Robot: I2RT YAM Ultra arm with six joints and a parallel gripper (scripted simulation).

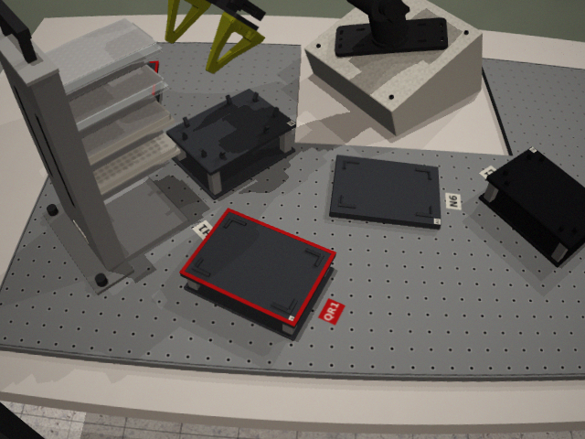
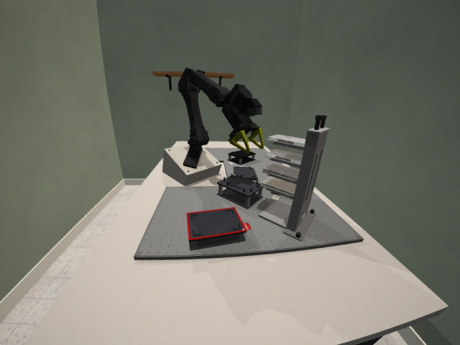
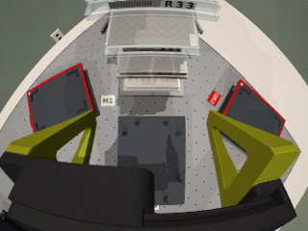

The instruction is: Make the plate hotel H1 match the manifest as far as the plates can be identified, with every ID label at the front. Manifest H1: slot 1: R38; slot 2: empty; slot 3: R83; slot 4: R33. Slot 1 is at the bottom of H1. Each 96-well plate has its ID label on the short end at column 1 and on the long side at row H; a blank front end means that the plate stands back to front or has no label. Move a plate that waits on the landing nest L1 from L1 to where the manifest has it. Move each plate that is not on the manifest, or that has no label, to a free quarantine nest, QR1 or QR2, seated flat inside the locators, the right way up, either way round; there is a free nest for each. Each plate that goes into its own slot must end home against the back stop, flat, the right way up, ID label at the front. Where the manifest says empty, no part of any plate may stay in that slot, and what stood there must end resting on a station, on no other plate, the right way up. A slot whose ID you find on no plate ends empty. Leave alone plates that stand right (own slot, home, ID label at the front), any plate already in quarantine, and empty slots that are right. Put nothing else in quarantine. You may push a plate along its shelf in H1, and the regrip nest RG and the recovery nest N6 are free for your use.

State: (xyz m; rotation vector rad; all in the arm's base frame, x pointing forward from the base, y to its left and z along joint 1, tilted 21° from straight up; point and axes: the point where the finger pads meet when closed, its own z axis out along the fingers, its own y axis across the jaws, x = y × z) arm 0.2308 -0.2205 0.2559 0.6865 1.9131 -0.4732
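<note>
My gripper is now 16 cm above the black regrip nest RG, 4 cm past it and 3 cm to the right of it. From my hand the other things lie so: RG label (22 cm below, 12 cm behind, 11 cm to the left); translucent plate (9 cm ahead, 8 cm to the right, 5 cm above); plate hotel H1 (15 cm ahead, 14 cm to the right, 6 cm below).
</note>
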